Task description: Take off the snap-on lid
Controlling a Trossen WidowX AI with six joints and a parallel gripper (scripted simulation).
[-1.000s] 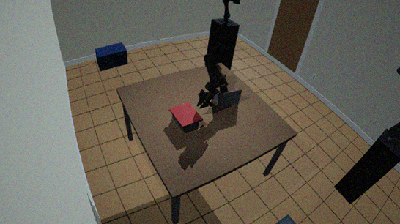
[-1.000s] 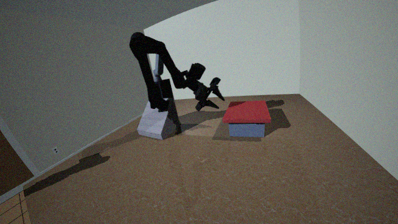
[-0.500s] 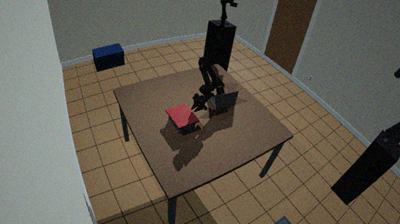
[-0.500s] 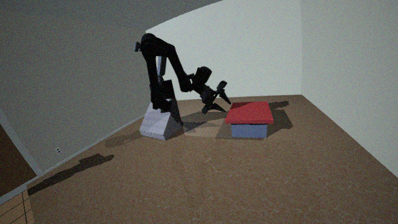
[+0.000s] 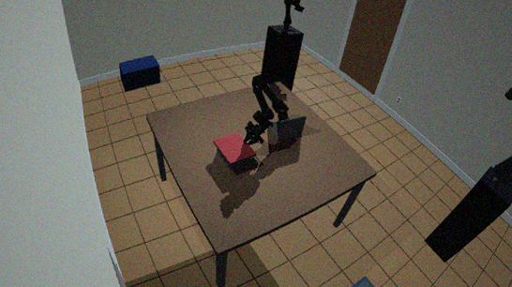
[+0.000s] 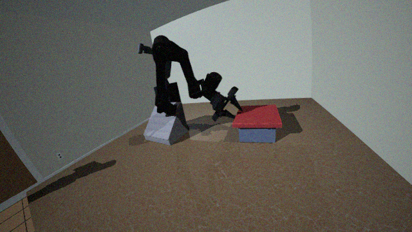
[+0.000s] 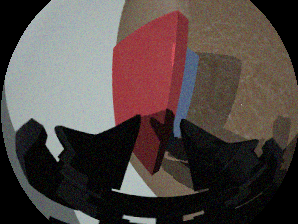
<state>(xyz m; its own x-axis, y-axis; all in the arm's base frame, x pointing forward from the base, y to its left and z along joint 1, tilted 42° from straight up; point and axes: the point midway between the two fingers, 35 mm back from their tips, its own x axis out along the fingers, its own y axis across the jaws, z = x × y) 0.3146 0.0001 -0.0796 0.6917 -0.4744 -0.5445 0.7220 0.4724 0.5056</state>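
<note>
Right now the red lid is 80 mm ahead of my gripper tip. From my gripper tip the other things lie so: storage box: 80 mm ahead, 40 mm below.
</note>
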